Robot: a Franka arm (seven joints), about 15 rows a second.
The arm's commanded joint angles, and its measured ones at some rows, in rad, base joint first. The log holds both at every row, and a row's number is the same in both.
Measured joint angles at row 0:
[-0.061, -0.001, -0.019, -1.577, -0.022, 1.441, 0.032]
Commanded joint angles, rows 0 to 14:
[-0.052, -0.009, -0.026, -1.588, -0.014, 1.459, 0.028]
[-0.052, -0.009, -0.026, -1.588, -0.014, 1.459, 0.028]
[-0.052, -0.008, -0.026, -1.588, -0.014, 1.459, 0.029]
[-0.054, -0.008, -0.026, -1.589, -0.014, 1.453, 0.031]
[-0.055, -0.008, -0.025, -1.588, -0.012, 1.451, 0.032]
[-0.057, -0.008, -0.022, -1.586, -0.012, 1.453, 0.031]
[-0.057, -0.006, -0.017, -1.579, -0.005, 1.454, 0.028]
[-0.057, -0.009, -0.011, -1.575, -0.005, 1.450, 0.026]
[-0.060, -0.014, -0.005, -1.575, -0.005, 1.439, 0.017]
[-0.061, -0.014, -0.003, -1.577, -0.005, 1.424, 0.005]
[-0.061, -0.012, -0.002, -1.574, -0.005, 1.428, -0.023]
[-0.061, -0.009, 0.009, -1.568, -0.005, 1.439, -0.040]
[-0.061, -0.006, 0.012, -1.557, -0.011, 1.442, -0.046]
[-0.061, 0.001, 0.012, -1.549, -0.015, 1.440, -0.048]
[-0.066, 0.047, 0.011, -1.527, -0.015, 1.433, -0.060]
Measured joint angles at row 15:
[-0.061, -0.001, 0.009, -1.566, -0.022, 1.440, -0.030]
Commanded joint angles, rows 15 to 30:
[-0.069, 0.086, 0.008, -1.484, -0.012, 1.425, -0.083]
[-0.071, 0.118, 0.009, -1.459, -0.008, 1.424, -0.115]
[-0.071, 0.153, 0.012, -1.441, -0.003, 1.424, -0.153]
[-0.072, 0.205, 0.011, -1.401, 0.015, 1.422, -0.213]
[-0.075, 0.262, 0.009, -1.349, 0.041, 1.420, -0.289]
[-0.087, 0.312, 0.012, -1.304, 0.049, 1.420, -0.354]
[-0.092, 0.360, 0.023, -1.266, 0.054, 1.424, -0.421]
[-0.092, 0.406, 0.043, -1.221, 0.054, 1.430, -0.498]
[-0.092, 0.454, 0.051, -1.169, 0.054, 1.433, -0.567]
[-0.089, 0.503, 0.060, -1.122, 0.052, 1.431, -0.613]
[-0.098, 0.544, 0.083, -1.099, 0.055, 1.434, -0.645]
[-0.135, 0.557, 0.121, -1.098, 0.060, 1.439, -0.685]
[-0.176, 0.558, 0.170, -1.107, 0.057, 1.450, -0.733]
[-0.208, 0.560, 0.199, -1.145, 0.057, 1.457, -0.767]
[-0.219, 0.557, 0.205, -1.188, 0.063, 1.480, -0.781]
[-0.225, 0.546, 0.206, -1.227, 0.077, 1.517, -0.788]
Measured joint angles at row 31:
[-0.181, 0.556, 0.174, -1.170, 0.040, 1.466, -0.739]
